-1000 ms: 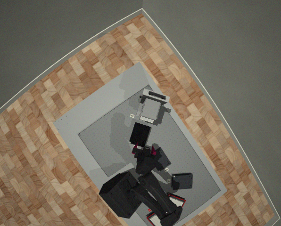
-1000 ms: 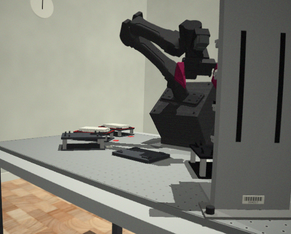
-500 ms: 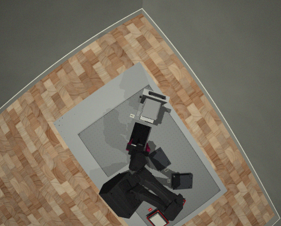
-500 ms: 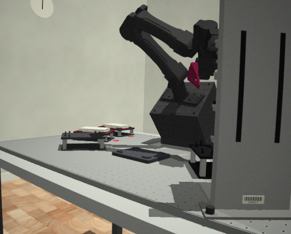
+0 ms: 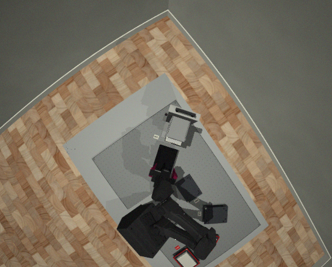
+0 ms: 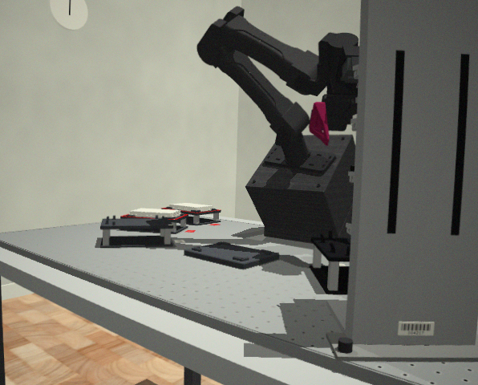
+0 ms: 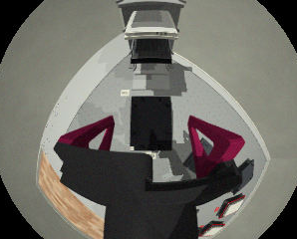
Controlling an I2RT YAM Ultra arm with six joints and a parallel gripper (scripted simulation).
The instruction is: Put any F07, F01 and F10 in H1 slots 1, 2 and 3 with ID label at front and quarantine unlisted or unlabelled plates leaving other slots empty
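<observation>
The dark 96-well plate is 13 cm ahead of my hand, 15 cm to the left of it and 5 cm below it. From my hand the other things lie so: N6 deck label (10 cm ahead, 34 cm to the right, 24 cm below); H1 deck label (2 cm ahead, 18 cm to the left, 24 cm below); grey hotel back wall (18 cm ahead, 21 cm to the left, 4 cm below).
</observation>
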